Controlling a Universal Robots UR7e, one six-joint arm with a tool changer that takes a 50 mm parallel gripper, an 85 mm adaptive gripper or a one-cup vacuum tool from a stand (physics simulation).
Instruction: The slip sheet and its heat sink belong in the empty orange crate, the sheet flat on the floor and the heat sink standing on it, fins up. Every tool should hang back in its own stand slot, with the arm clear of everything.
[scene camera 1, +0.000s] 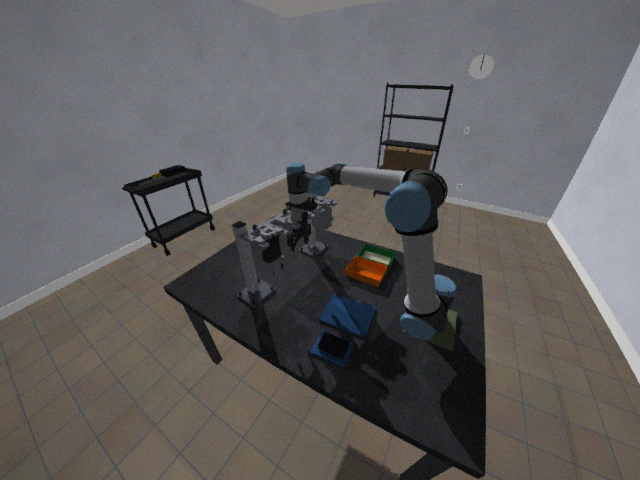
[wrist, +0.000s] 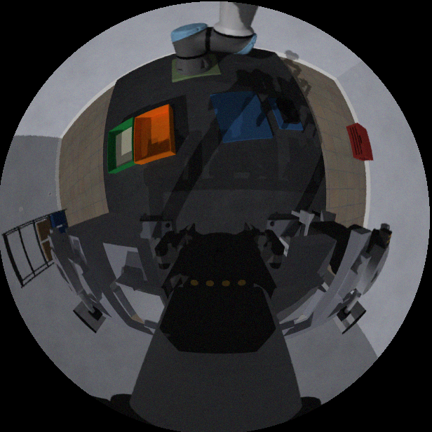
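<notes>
My gripper (scene camera 1: 298, 238) (wrist: 219, 228) is open, its fingers apart with nothing between them, and is at the middle of the tool stand (scene camera 1: 247, 260). A dark tool (scene camera 1: 271, 251) hangs at the stand's near end. The orange crate (scene camera 1: 366, 270) (wrist: 156, 132) is empty and stands away from the gripper. A black block (scene camera 1: 333, 344) (wrist: 289, 110), apparently the heat sink, rests on a small blue piece (scene camera 1: 341, 360) (wrist: 295, 126). A larger blue sheet-like piece (scene camera 1: 351, 314) (wrist: 242, 117) lies beside it. Which blue piece is the slip sheet, and the fins, are too dim to tell.
A green crate (scene camera 1: 391, 257) (wrist: 112, 152) with a pale thing inside adjoins the orange crate. The stand's brackets and posts flank the gripper closely. The arm base stands on a green plate (scene camera 1: 450, 336) (wrist: 180, 76). A cart (scene camera 1: 180, 221) and a shelf unit (scene camera 1: 419, 86) stand beyond the table.
</notes>
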